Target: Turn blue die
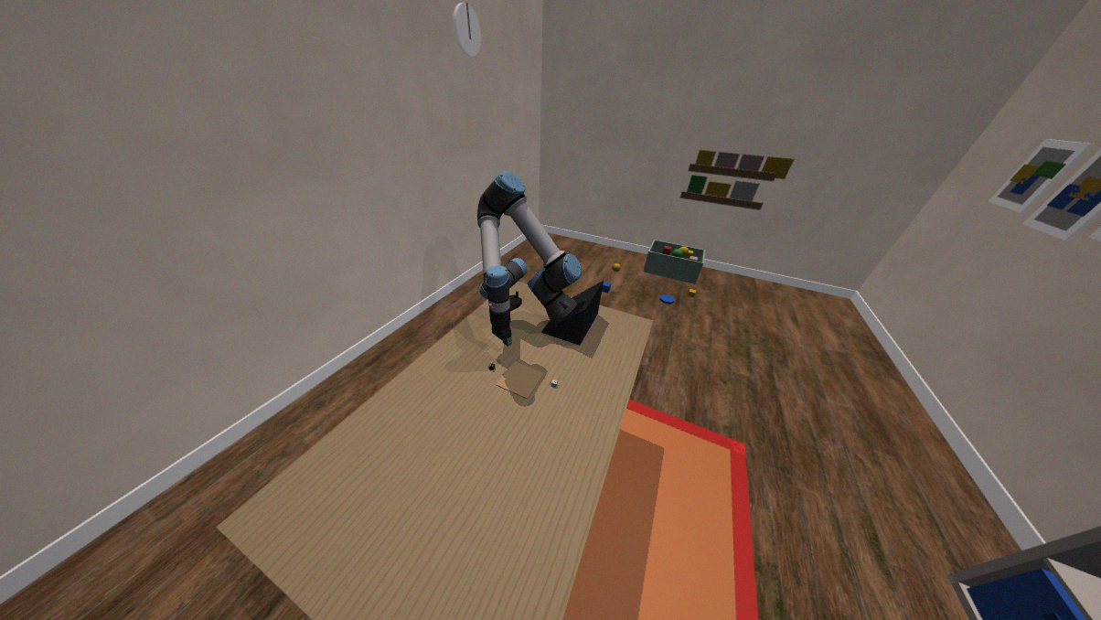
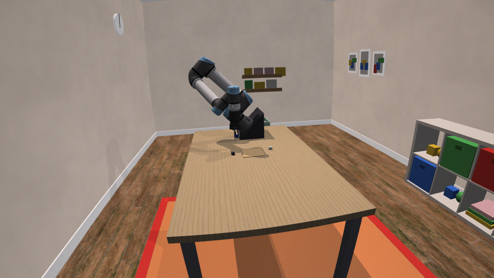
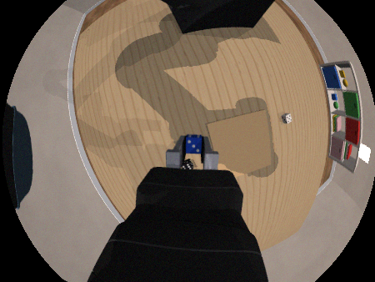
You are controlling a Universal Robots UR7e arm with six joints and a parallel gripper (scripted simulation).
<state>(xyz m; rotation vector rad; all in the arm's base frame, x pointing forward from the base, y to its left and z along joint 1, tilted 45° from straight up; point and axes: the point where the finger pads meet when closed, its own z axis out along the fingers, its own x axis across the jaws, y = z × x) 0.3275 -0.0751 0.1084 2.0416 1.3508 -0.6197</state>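
Now: the blue die 1 cm below my hand. The rest, counted from my hand: tan mat 12 cm below, 9 cm to the left, 7 cm ahead; white die 23 cm to the left, 11 cm below, 4 cm ahead; black die 11 cm below, 6 cm ahead, 4 cm to the right.
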